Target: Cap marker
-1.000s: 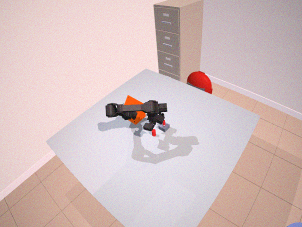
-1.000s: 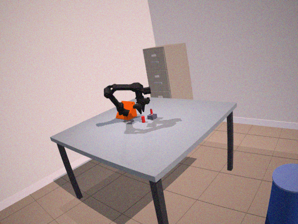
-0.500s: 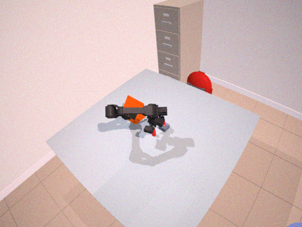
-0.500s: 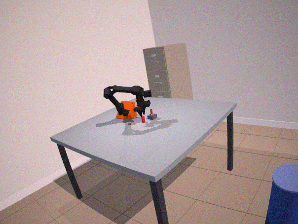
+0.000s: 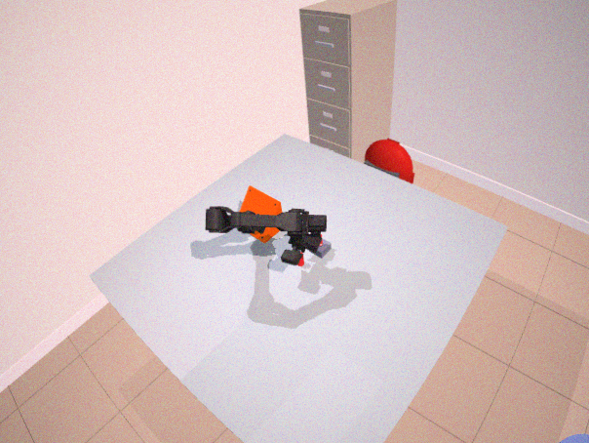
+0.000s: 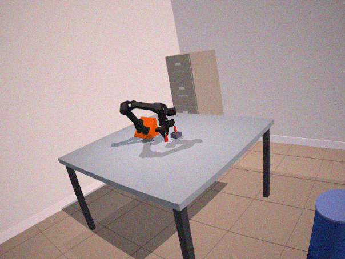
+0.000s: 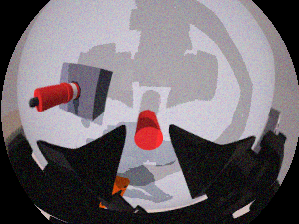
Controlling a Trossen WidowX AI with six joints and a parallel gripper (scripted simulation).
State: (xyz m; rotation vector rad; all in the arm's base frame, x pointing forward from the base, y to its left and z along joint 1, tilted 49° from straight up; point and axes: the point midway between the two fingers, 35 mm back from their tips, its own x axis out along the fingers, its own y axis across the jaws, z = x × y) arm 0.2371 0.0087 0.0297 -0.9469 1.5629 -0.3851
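My gripper tip is 1 cm above the red cap.
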